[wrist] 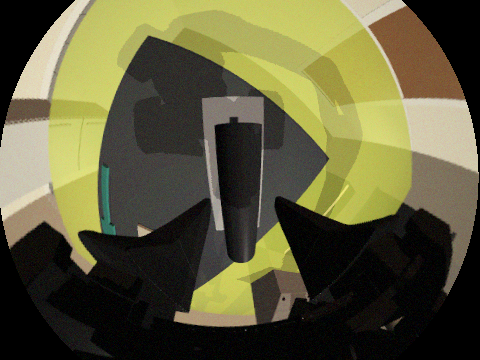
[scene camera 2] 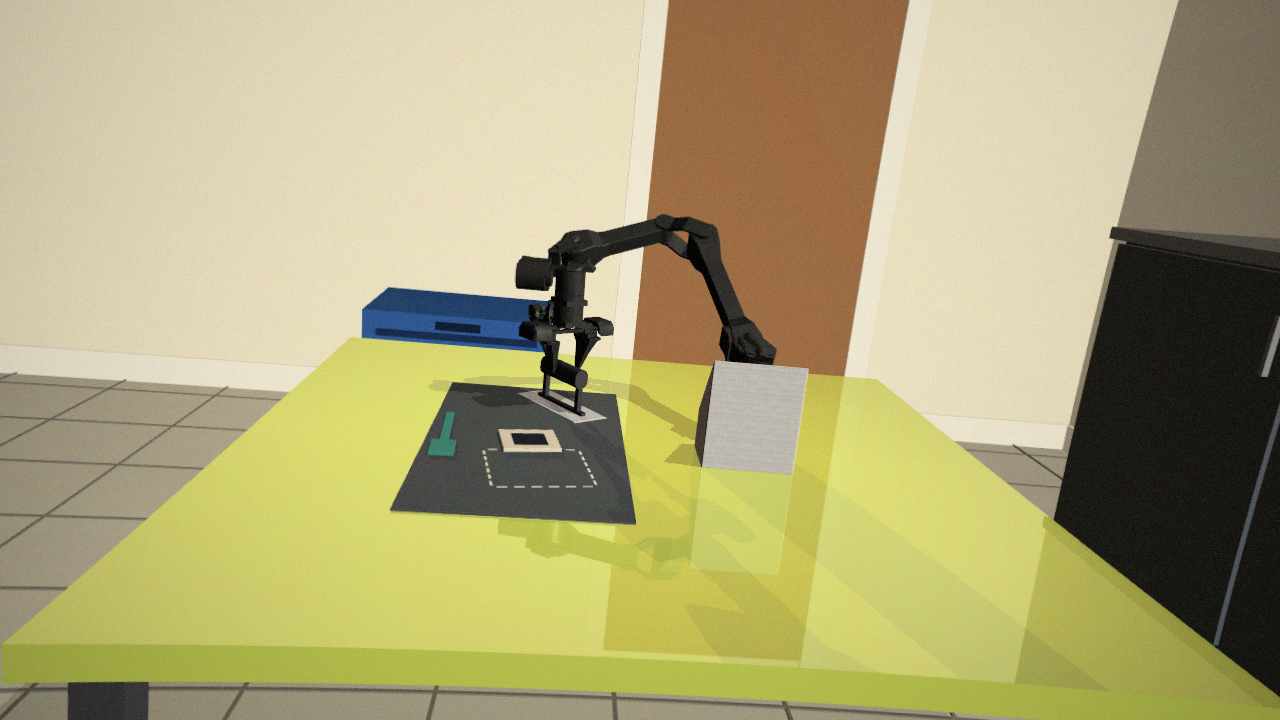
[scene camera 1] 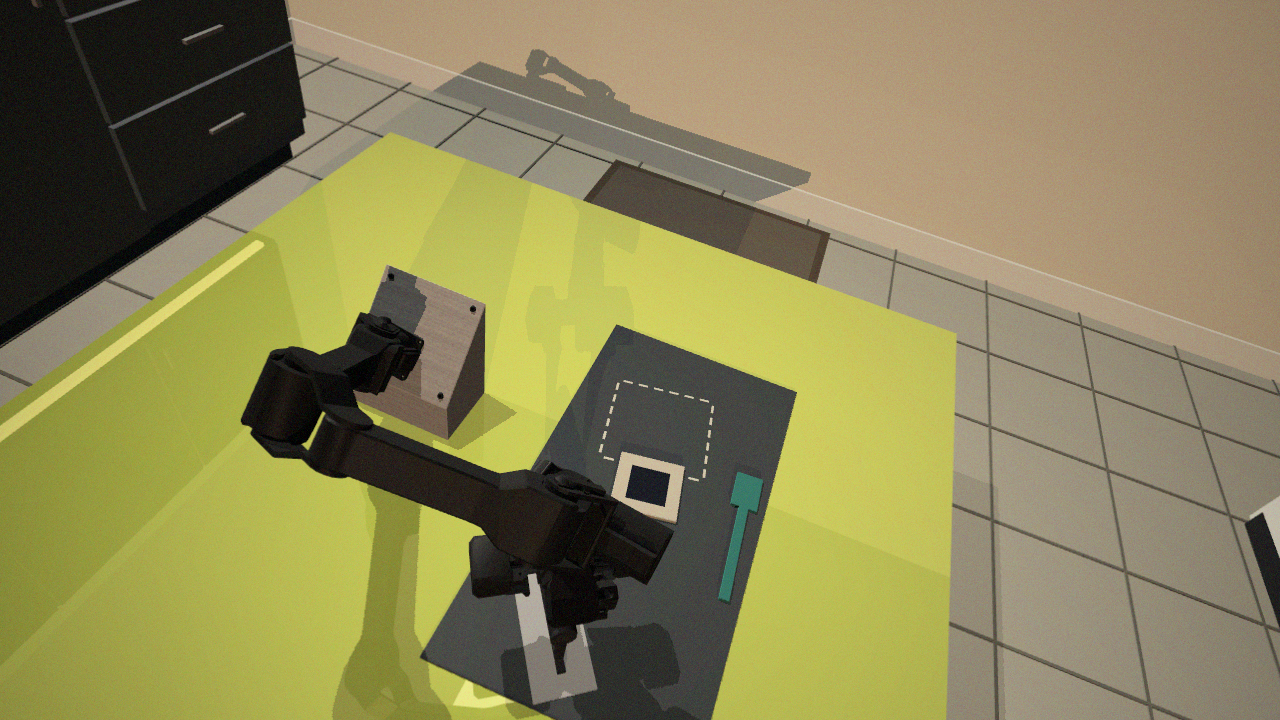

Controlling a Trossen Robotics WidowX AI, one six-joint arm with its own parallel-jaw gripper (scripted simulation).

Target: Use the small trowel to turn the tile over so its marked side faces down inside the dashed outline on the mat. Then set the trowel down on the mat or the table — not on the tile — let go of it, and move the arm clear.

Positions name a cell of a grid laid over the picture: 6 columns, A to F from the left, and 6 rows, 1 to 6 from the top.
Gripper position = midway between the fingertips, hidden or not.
Labels:
My gripper shows in the wrist view (D4), in scene camera 2 (C4) and in scene camera 1 (C5).

